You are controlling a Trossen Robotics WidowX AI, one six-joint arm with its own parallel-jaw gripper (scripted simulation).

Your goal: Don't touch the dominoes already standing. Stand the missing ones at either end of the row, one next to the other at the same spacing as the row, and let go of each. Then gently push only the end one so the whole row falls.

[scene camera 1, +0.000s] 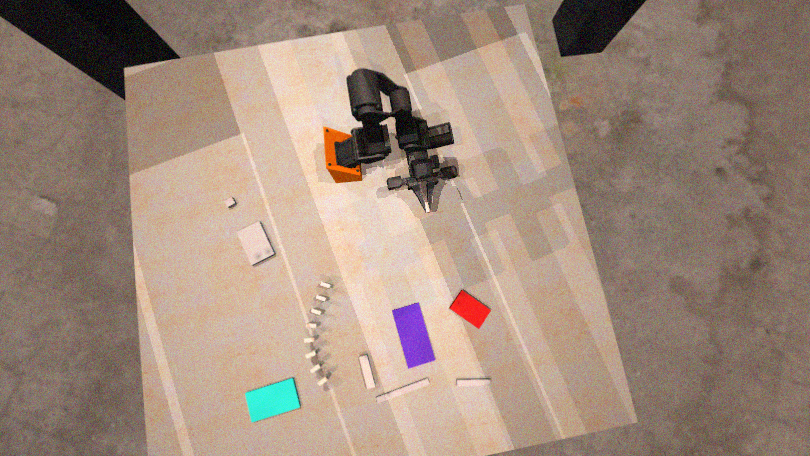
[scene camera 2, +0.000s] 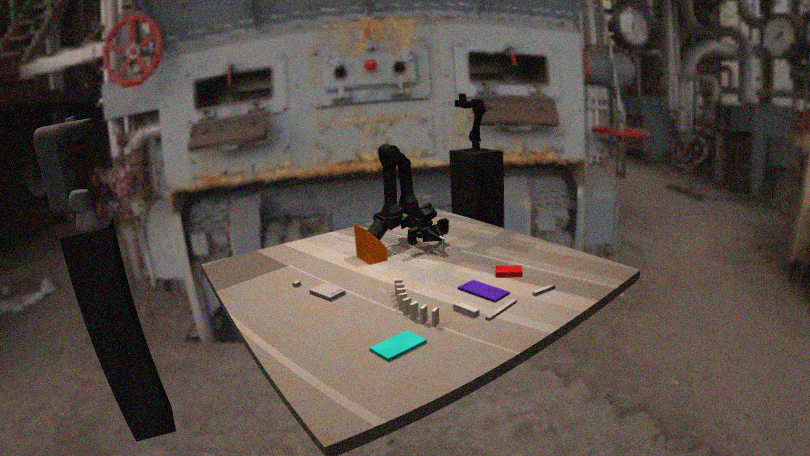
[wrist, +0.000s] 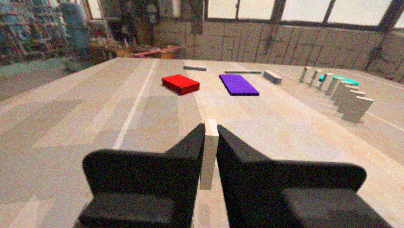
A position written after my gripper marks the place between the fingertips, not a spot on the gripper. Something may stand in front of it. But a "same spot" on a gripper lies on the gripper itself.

My gripper shows in scene camera 1, in scene camera 2 [442,239] and in the wrist view. The same spot on my gripper: [wrist: 252,182] is [scene camera 1: 419,188].
